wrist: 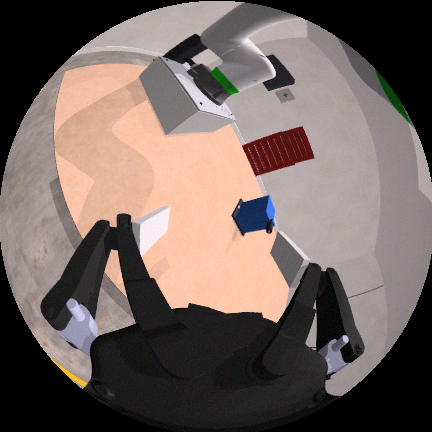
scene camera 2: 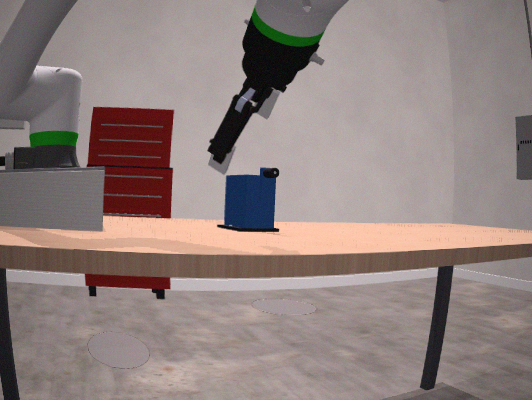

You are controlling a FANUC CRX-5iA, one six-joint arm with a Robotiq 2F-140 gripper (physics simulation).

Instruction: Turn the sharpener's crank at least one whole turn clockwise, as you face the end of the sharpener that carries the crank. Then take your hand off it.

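Places are measured from the arm's base along level axes (x back, y left, z down), in metres.
Pixels of known places: gripper, fingertip midpoint: [wrist: 222, 230] [scene camera 2: 239, 139]; arm's base at its link origin: [wrist: 207, 90] [scene camera 2: 52, 173].
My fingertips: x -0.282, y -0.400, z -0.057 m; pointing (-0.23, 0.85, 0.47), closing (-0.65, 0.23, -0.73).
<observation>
For each thing: its top centre in the pictures, then the offset to it from my fingertips. "pt": a spot on its surface instead. Level surfaces: height alone.
- blue box-shaped sharpener at a spot on its surface: [scene camera 2: 250, 202] [wrist: 250, 217] pt dy +0.291, dx -0.184, dz +0.104 m
- small black knob at its top centre: [scene camera 2: 271, 168] [wrist: 272, 226] dy +0.249, dx -0.209, dz +0.026 m
- wooden table at its surface level: dz +0.170 m
The blue box-shaped sharpener [scene camera 2: 250, 202] [wrist: 254, 215] stands upright on a thin black base on the wooden table. Its crank shows as a small black knob [scene camera 2: 272, 173] [wrist: 269, 228] at the top of the body, on the right side in the scene view. The rest of the crank is too small to make out. My gripper [scene camera 2: 245, 132] [wrist: 222, 230] is wide open with nothing between its fingers. It hangs tilted above the sharpener, with one fingertip a little up and left of the body in the scene view. It is apart from both sharpener and crank.
The wooden table [scene camera 2: 375, 240] [wrist: 200, 175] carries a grey box-like pedestal [scene camera 2: 50, 200] [wrist: 167, 102] with the robot's base on it, left of the sharpener in the scene view. A red drawer cabinet [scene camera 2: 131, 137] [wrist: 279, 151] stands behind the table.
</observation>
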